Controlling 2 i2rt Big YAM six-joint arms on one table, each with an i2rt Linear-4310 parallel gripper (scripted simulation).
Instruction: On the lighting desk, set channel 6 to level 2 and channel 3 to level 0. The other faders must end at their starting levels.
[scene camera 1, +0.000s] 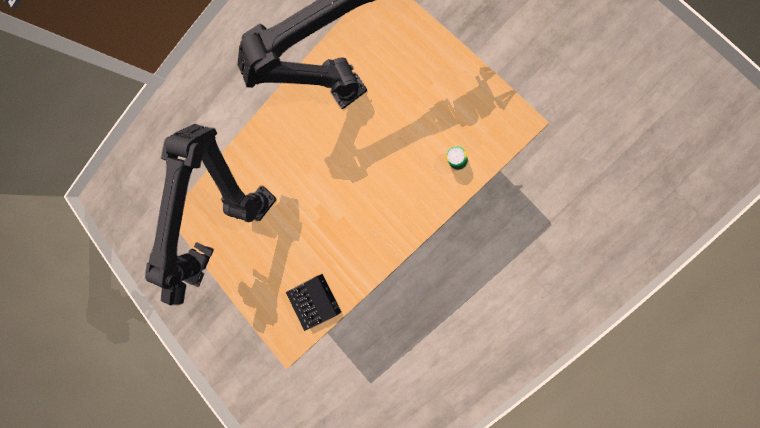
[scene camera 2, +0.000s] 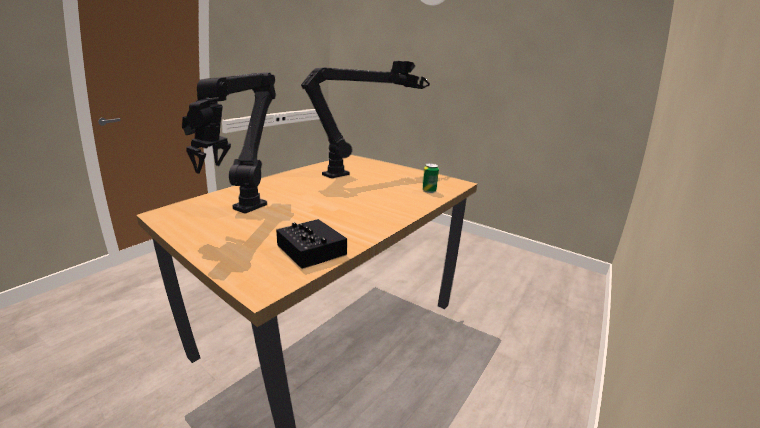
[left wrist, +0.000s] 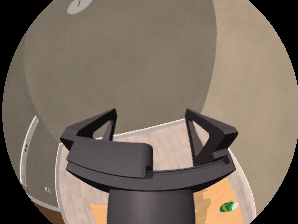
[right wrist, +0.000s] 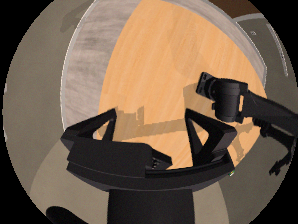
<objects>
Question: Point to my right gripper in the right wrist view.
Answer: At 150, 112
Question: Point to my right gripper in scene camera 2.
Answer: At 207, 169
</objects>
